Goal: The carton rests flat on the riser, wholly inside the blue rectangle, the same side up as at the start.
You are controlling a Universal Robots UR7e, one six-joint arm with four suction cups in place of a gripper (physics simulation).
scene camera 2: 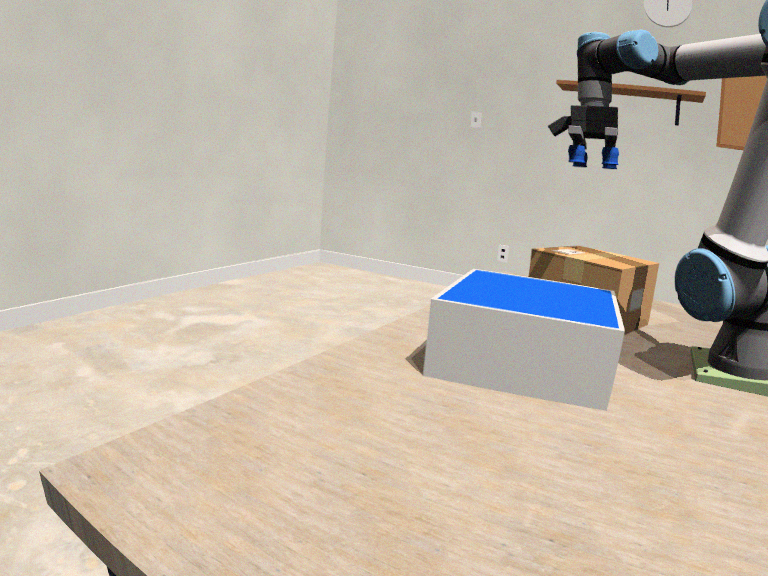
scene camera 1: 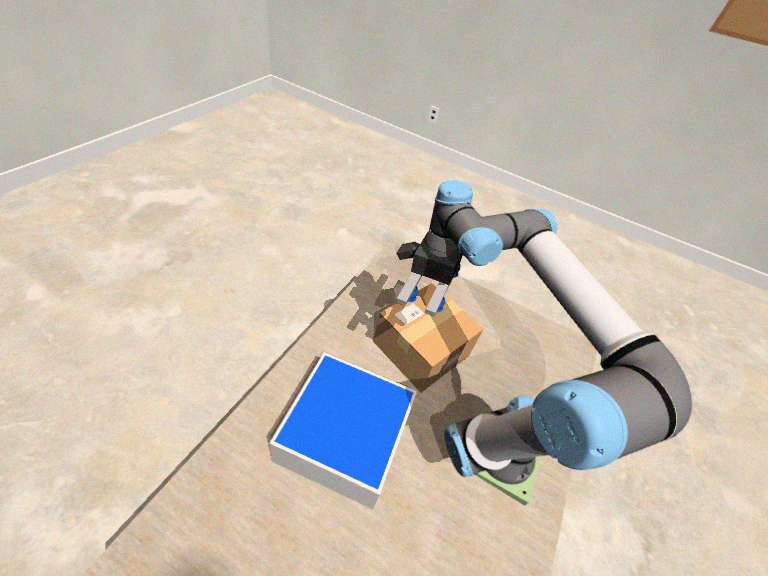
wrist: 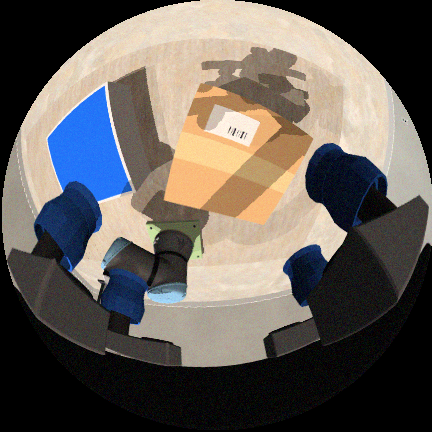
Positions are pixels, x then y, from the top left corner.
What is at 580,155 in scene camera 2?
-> My suction head.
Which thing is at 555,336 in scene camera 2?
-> A riser.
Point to a brown carton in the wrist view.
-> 235,157
